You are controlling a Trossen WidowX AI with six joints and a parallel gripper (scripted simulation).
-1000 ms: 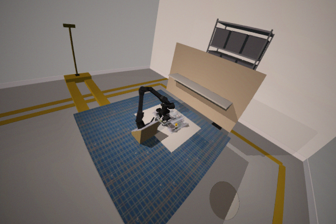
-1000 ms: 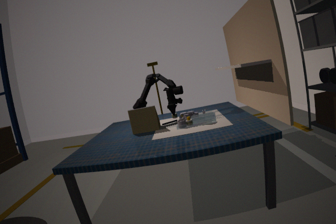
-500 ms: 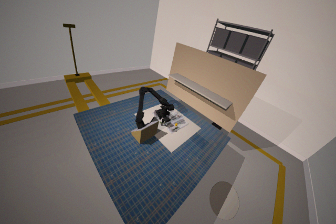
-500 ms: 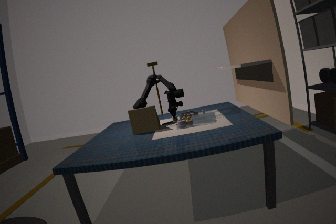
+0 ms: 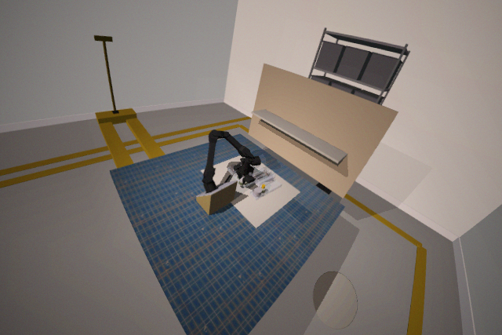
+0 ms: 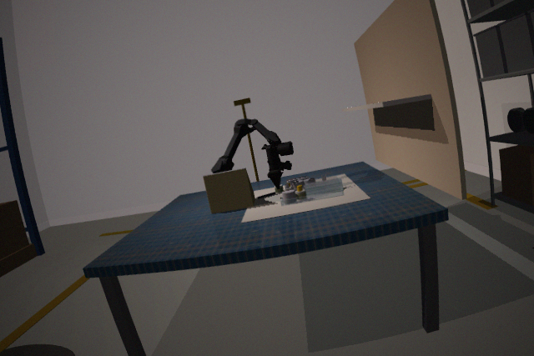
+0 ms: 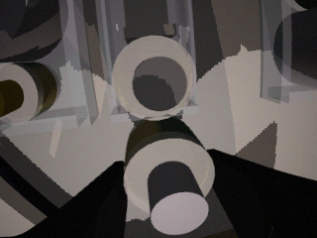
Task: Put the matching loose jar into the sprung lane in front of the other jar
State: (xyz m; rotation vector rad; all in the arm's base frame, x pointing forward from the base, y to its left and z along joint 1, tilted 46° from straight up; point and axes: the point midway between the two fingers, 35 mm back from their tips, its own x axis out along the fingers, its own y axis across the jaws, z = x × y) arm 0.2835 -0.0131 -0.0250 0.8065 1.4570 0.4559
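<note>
The white mat lies 11 cm ahead of my gripper tip, 5 cm below it and 2 cm to the right of it. From my gripper tip the other things lie so: shelf: 55 cm ahead, 32 cm above, 7 cm to the right; then clear lane unit: 18 cm ahead, 6 cm to the right, 3 cm below; then brown wall board: 66 cm ahead, 35 cm above, 9 cm to the right.
</note>
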